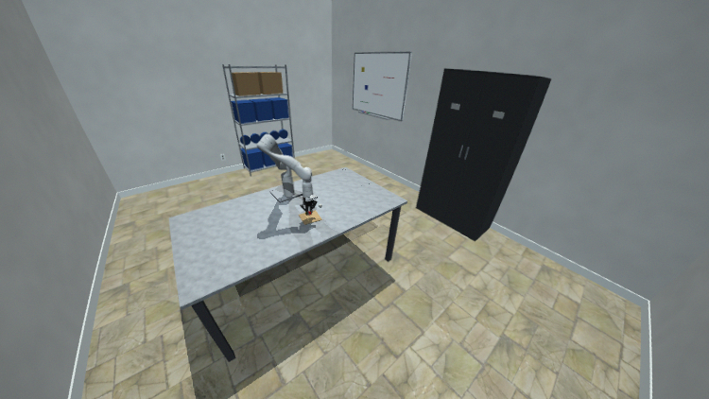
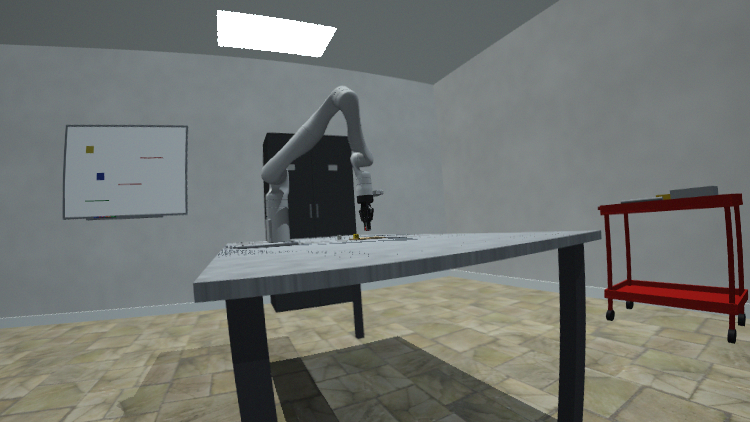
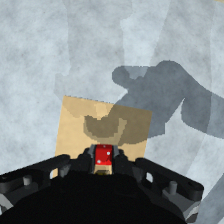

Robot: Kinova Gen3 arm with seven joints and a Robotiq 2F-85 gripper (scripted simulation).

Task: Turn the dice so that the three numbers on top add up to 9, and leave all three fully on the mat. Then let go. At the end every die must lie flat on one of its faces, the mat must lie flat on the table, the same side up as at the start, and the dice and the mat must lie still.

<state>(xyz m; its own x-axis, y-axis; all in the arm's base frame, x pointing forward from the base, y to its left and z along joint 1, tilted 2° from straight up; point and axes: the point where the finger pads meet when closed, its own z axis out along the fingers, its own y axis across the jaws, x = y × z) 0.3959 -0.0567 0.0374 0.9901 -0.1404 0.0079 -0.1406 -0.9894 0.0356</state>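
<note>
Now: the tan mat 10 mm to the left of my hand and 50 mm below it. From my hand the other things lie so: red die 10 mm below; yellow die 50 mm behind, 10 mm to the left, 40 mm below; white die 70 mm behind, 160 mm to the left, 50 mm below.
</note>
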